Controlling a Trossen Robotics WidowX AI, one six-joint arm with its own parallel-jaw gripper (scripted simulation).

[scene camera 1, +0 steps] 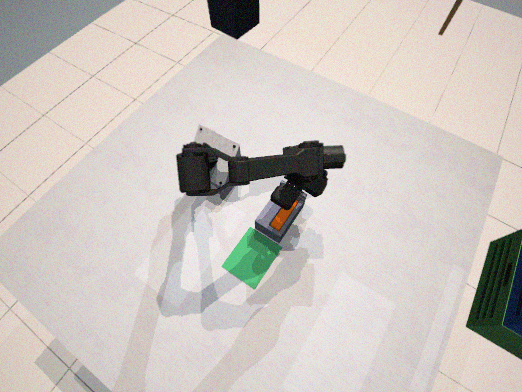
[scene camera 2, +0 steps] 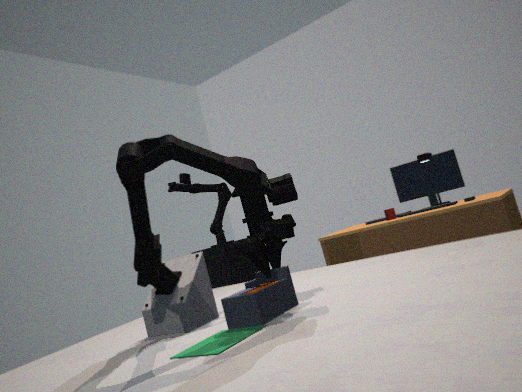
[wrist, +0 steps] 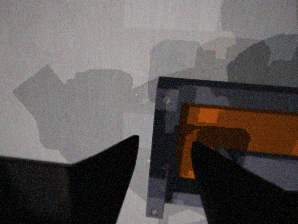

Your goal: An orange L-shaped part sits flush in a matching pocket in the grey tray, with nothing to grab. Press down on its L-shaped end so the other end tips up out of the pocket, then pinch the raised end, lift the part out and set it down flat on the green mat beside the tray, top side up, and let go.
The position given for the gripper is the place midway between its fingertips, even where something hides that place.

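Green mat (scene camera 1: 249,261), visible also at (scene camera 2: 223,340). Gripper at (scene camera 1: 293,192), (scene camera 2: 273,276) and (wrist: 165,144).
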